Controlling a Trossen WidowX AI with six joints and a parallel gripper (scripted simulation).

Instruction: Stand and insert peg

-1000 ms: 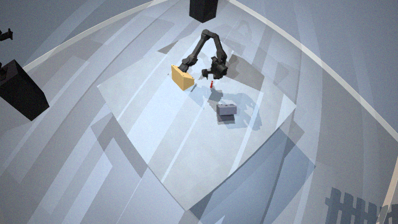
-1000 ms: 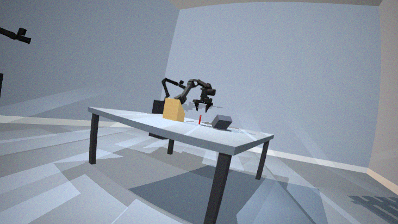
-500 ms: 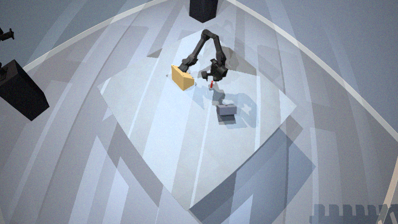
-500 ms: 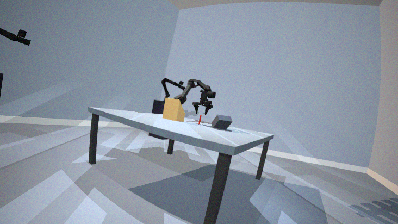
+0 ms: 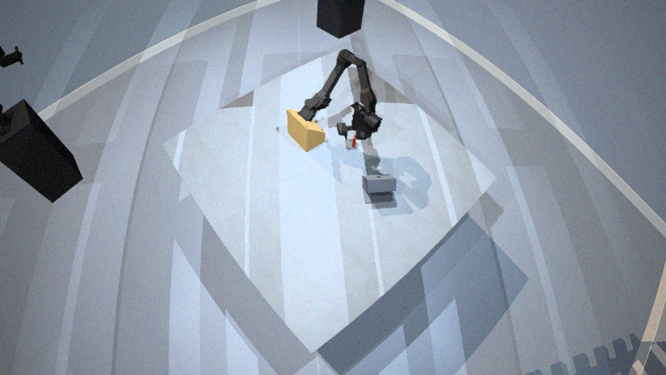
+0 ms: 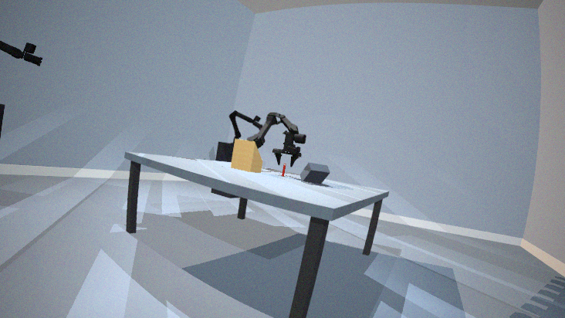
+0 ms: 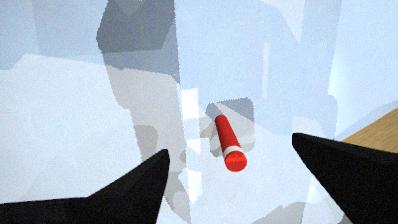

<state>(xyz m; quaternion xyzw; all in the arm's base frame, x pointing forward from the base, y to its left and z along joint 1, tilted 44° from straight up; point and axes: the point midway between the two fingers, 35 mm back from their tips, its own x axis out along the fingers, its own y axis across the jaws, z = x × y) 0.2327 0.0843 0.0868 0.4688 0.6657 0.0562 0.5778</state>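
The red peg lies 10 mm below my gripper tip. Also, from my gripper tip: grey panel block: 240 mm ahead, 100 mm to the right, 10 mm below.
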